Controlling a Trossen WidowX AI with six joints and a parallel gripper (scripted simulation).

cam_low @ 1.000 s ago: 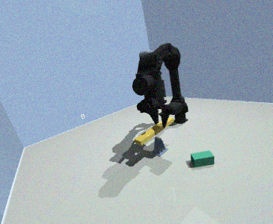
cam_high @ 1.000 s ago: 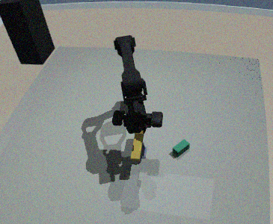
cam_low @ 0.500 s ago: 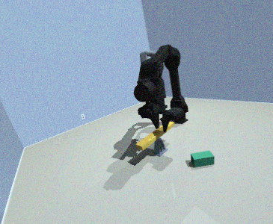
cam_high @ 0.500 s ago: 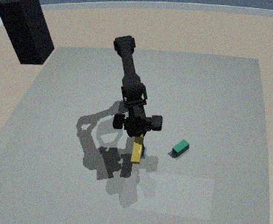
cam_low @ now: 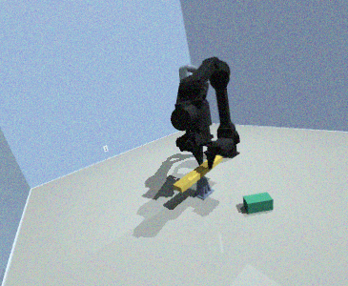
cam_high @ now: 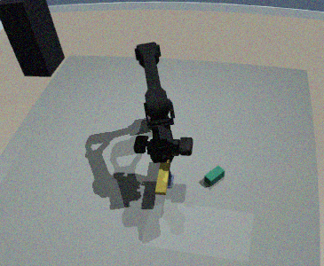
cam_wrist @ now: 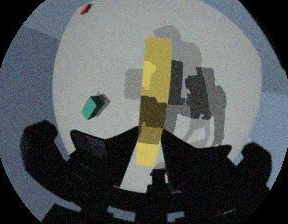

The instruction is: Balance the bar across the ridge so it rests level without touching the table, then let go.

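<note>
Now: the yellow bar 3 cm ahead of my gripper tip. The rest, counted from my gripper tip: green block 17 cm to the left, 7 cm below, 1 cm behind.
</note>
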